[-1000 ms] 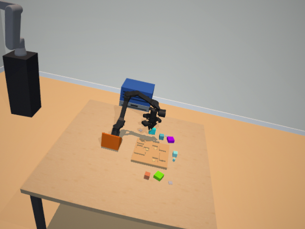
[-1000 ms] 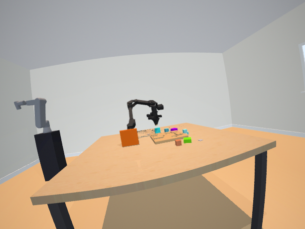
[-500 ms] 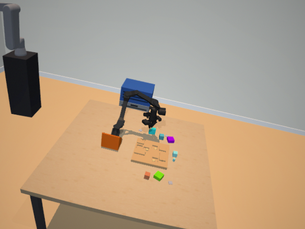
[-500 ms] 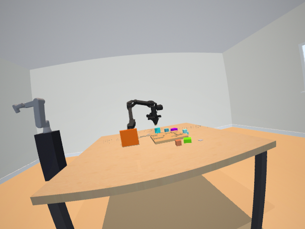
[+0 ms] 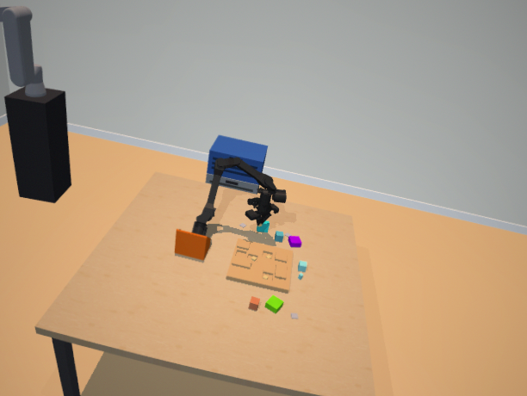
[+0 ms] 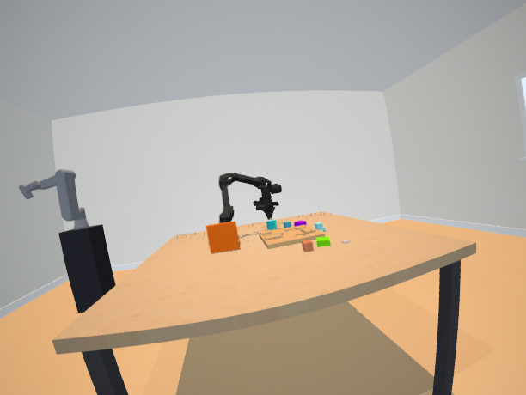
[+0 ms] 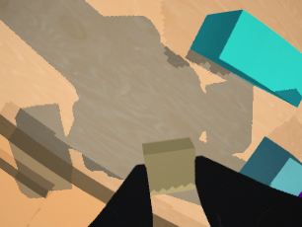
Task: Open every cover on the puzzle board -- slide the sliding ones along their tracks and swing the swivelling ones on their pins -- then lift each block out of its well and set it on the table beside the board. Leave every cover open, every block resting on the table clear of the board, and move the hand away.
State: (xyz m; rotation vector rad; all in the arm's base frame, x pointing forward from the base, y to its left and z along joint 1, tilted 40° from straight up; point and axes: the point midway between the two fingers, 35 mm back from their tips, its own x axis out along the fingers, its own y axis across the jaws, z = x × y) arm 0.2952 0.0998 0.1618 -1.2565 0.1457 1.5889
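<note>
Right now the wooden puzzle board is 210 mm to the right of my gripper tip, 60 mm below it and 30 mm ahead of it. Also, from my gripper tip: blue-teal cube 120 mm ahead, 60 mm below, 10 mm to the left; then purple block 210 mm ahead, 70 mm below; then light cyan block 240 mm ahead, 200 mm to the right, 70 mm below.
</note>
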